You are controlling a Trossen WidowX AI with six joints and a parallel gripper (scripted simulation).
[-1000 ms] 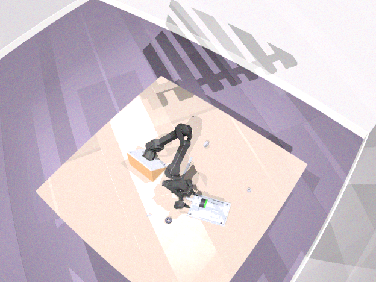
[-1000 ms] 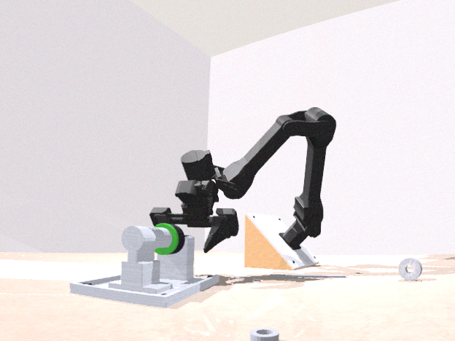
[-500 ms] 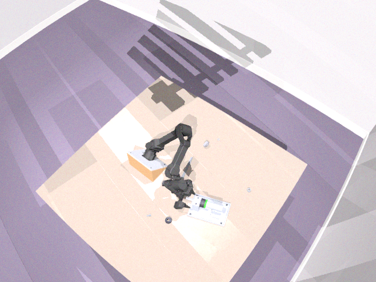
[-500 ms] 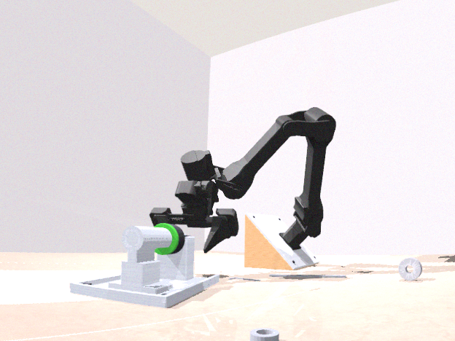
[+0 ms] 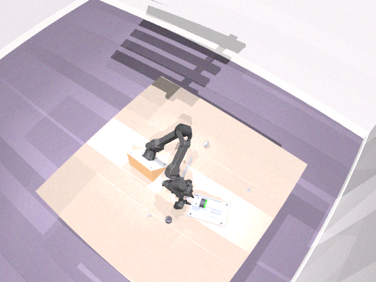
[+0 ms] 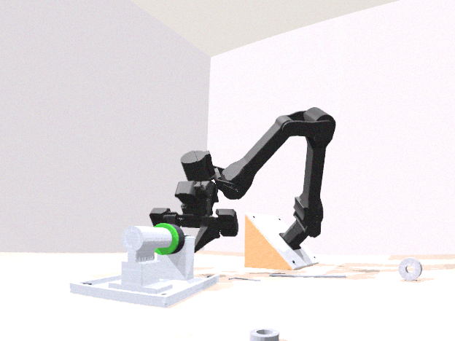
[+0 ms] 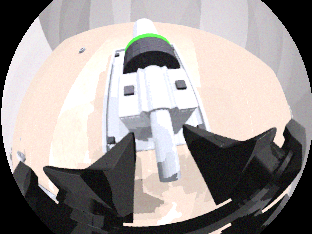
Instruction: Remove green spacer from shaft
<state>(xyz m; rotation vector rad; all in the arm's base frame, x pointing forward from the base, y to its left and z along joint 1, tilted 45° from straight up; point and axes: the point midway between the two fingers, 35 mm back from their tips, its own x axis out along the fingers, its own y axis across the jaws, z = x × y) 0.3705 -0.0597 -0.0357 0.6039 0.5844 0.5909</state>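
Now: the dark spacer 5 cm ahead of my gripper tip, 2 cm to the left of it and 2 cm above it. From my gripper tip the other things lie so: green spacer (8 cm ahead, 3 cm to the left, 2 cm above); then grey shaft (5 cm ahead, 2 cm to the left, 2 cm above).
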